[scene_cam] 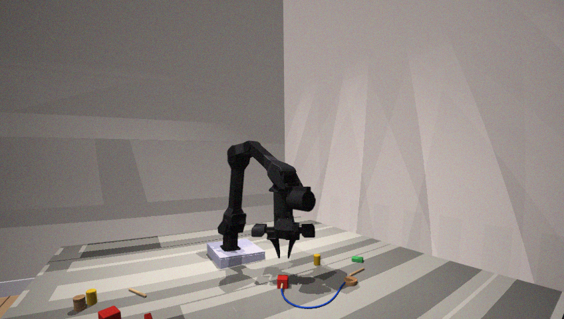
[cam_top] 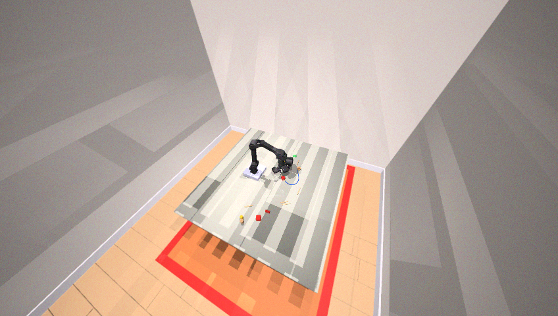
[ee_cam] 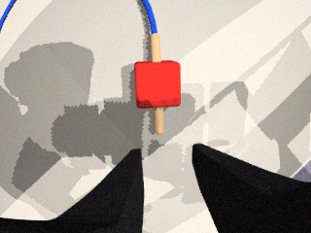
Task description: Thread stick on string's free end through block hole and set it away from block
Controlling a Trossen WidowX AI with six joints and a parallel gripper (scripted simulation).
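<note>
The red block is 60 mm below my gripper tip, 20 mm to the right of it and 20 mm ahead of it. From my gripper tip the other things lie so: yellow cylinder 170 mm to the left, 60 mm below, 60 mm behind; then round wooden button 170 mm to the left, 110 mm ahead, 70 mm below; then green block 310 mm to the left, 70 mm below.
</note>
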